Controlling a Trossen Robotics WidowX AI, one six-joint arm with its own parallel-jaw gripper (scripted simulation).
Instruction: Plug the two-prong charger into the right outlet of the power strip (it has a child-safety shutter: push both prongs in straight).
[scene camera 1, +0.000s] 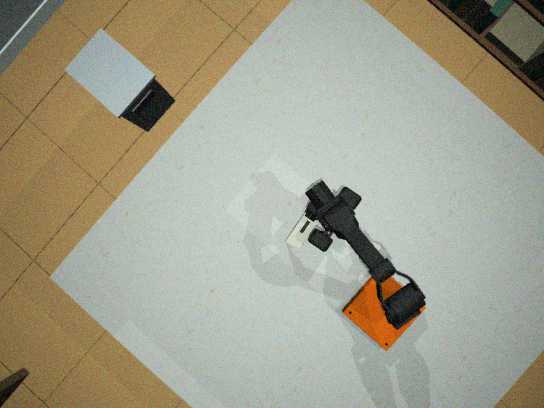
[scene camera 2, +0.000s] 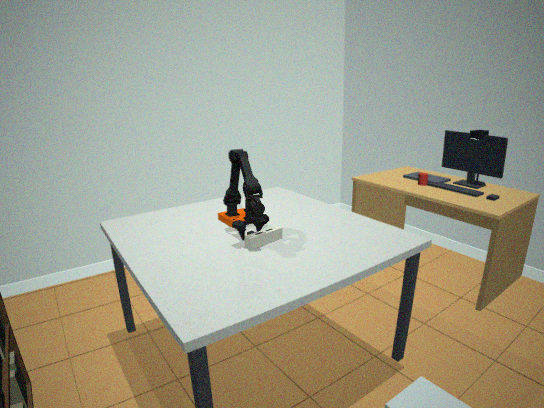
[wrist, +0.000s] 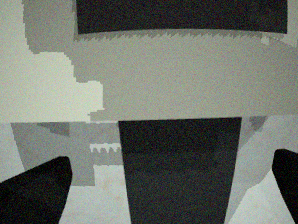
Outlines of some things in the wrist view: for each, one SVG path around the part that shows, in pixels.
The gripper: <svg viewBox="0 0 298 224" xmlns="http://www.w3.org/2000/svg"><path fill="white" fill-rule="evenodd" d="M68 157L55 157L55 159L48 161L48 163L45 161L40 167L36 165L35 168L28 169L28 171L0 183L0 224L59 224L61 214L64 212L64 206L67 205L68 192L71 189L73 177ZM275 149L273 165L271 165L273 171L271 172L274 173L274 179L277 179L275 181L278 183L278 188L281 190L283 201L285 201L291 217L293 217L295 224L298 224L298 153L287 151L285 148Z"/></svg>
A charger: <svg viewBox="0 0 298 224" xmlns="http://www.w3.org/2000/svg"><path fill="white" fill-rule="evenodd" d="M242 117L118 121L125 189L128 192L130 222L132 224L223 224L225 222L227 205L229 205L231 184L233 184L235 157L237 157L239 135L241 135Z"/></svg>
